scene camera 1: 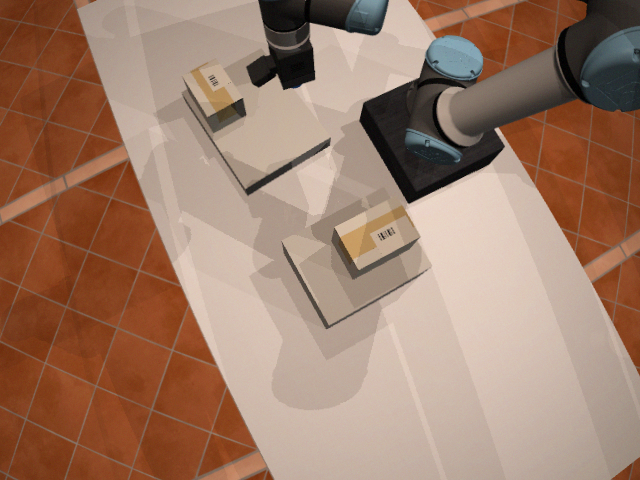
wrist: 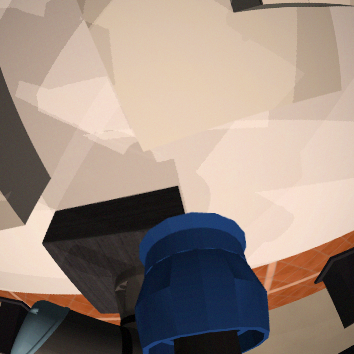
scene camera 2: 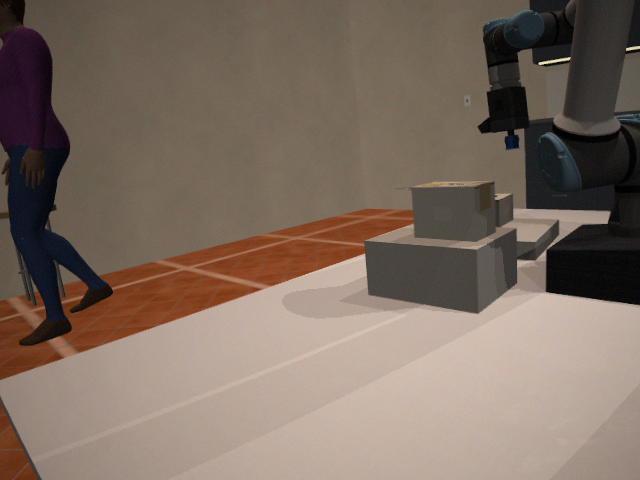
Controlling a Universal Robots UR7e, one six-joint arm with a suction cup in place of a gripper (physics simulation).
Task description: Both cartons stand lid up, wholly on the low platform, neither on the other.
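Places are measured from the arm's base along level axes (x ahead, y left, z up), in centimetres.
Pixels of known places: hand, its tool point: (wrist: 193, 254) (scene camera 2: 512, 148).
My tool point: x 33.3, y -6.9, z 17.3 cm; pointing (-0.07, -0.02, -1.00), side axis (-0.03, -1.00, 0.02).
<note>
Behind a point stands the place of what it marks.
A carton (scene camera 1: 212, 88) @[x 48.6, y -21.2, z 2.7 cm] (scene camera 2: 504, 209) @[x 43.7, y -20.8, z -0.9 cm] with tape and a barcode label on top stands lid up at the far left corner of the low platform (scene camera 1: 268, 160) @[x 41.8, y -2.5, z -5.5 cm] (scene camera 2: 537, 232) @[x 30.2, y -13.7, z -5.5 cm] (wrist: 210, 90) @[x 32.9, y -12.5, z -5.5 cm], close to its edge. A second carton (scene camera 1: 377, 232) @[x 29.2, y 26.3, z 12.1 cm] (scene camera 2: 449, 212) @[x 27.0, y 30.7, z 7.2 cm] stands lid up on the taller platform (scene camera 1: 320, 289) @[x 42.1, y 31.1, z 1.7 cm] (scene camera 2: 423, 268) @[x 29.3, y 36.6, z -2.9 cm] (wrist: 20, 165) @[x 27.3, y 16.2, z -4.8 cm], near its back edge in scene camera 1. The cartons are well apart. My gripper (scene camera 1: 295, 86) (scene camera 2: 511, 142) (wrist: 192, 230) is open: its blue suction cup bears nothing and hangs in the air above the low platform side, right of the first carton.
The black arm base (scene camera 1: 382, 118) @[x 13.5, y -1.5, z -1.1 cm] (scene camera 2: 589, 263) @[x 5.6, y 17.2, z -3.5 cm] (wrist: 85, 255) @[x 10.5, y 10.0, z -1.1 cm] stands to the right of both platforms in scene camera 1. The white table (scene camera 1: 491, 335) @[x 7.7, y 54.7, z -10.2 cm] (scene camera 2: 310, 403) @[x 18.6, y 73.7, z -10.3 cm] carries everything. A person (scene camera 2: 31, 129) in a purple top is on the tiled floor beyond the table.
</note>
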